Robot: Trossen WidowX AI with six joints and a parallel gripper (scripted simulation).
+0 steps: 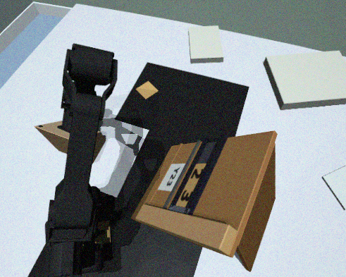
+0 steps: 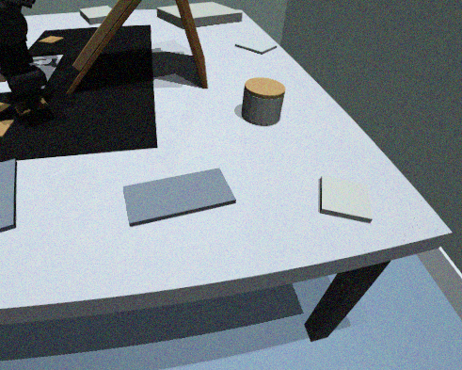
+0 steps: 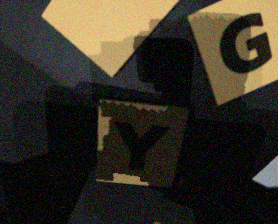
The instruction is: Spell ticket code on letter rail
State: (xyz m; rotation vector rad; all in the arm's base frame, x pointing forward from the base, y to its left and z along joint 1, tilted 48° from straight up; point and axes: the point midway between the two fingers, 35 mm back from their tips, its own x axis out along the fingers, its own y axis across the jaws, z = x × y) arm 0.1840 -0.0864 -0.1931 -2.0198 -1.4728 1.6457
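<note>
The letter tile is 200 mm to the left of my gripper tip, 180 mm ahead of it and 140 mm above it. Round my gripper tip: white ticket 200 mm to the left, 120 mm ahead, 60 mm above; lidded cylinder 480 mm ahead, 40 mm to the right, 20 mm above; blank tile 70 mm to the right, 50 mm behind, 10 mm below.
</note>
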